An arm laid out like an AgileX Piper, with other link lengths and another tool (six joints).
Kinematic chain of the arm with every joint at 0, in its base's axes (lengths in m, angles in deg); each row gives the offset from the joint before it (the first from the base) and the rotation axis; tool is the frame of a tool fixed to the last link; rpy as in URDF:
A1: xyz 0 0 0.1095 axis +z
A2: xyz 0 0 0 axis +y
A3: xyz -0.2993 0 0.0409 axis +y
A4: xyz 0.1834 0 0.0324 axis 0.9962 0 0.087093
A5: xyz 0 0 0 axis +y
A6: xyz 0.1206 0 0.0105 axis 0.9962 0 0.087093
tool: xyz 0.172 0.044 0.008 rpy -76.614 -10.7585 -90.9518
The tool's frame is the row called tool.
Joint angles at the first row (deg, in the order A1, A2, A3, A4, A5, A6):
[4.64, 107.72, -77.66, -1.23, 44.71, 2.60]
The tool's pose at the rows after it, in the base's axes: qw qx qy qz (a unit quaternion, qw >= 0); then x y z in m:
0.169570 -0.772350 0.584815 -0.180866 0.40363 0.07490 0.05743
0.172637 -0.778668 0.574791 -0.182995 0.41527 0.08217 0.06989
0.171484 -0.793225 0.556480 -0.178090 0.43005 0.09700 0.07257
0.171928 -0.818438 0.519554 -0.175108 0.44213 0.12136 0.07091
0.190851 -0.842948 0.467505 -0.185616 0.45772 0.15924 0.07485
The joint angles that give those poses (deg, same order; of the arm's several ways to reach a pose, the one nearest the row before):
[5.13, 108.04, -83.58, -1.42, 50.01, 1.26]
[6.04, 109.68, -90.18, -1.43, 54.52, 0.70]
[7.81, 113.79, -98.78, -1.41, 59.49, -0.39]
[10.83, 118.22, -107.00, -1.62, 63.43, -2.62]
[14.98, 122.02, -114.67, -1.62, 64.73, -5.21]

